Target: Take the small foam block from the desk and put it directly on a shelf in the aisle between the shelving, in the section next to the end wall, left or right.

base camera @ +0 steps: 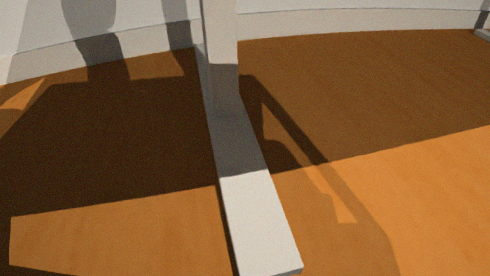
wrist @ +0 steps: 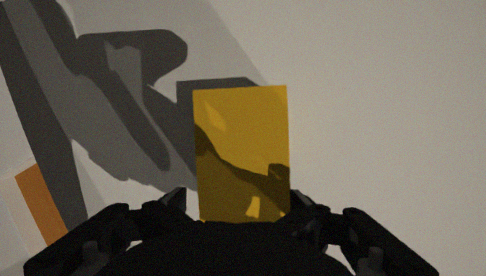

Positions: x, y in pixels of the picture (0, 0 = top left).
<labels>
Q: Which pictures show the gripper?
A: The wrist view only.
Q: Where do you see a desk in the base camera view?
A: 259, 230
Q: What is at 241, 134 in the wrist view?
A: A yellow foam block.
</labels>
